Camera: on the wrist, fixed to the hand. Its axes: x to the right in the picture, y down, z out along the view.
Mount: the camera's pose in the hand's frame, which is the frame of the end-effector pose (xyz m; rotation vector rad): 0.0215 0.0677 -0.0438 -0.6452 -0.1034 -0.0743
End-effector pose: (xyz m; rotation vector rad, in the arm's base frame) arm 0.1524 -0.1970 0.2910 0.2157 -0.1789 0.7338
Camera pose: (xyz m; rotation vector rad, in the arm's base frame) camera 0.1259 -0.1231 0.2628 -0.3537 -0.4915 0.5591
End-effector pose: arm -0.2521 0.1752 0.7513 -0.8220 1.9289 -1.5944
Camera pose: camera -0.3071 0.1983 0.6930 -1.2052 2.3837 -0.9268
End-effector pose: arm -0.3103 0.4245 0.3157 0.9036 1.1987 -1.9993
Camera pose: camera -0.2587 0.4344 0.2509 0.4286 1.6869 -1.5237
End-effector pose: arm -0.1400 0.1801 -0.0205 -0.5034 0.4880 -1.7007
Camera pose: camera -0.1148 0.1491 -0.0937 -1.0769 0.9577 -1.5562
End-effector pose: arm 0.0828 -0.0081 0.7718 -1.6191 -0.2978 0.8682
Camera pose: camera 0.1090 -0.0441 0.7012 -2.1377 -0.7655 0.8465
